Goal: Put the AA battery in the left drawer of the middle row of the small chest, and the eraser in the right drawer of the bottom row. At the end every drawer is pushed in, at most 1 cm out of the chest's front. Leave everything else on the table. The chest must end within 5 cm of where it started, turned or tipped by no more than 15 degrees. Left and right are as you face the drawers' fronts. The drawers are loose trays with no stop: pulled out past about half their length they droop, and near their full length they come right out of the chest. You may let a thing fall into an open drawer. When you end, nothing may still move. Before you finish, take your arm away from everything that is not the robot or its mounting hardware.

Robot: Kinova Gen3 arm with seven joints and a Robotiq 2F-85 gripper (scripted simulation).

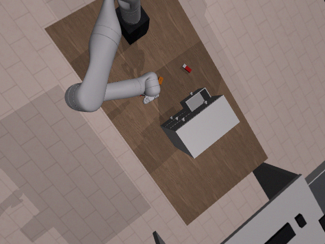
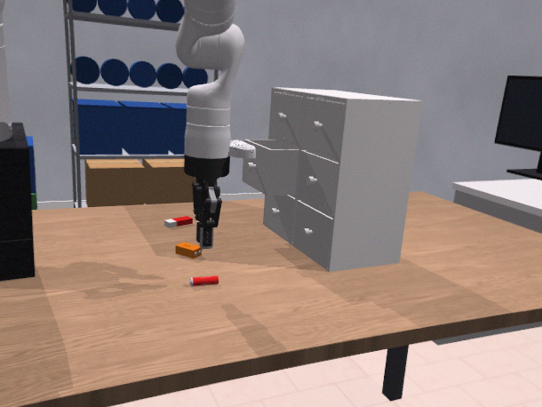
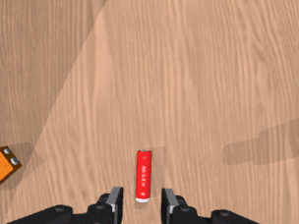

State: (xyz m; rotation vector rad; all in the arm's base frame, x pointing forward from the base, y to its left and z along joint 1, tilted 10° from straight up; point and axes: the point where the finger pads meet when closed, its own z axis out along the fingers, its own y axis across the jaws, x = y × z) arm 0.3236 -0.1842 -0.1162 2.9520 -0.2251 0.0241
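Now: hand 9 cm above the AA battery. From my hand the other things lie so: eraser: 34 cm to the left, 9 cm below, 5 cm ahead; then orange battery: 14 cm to the left, 8 cm below, 3 cm ahead.
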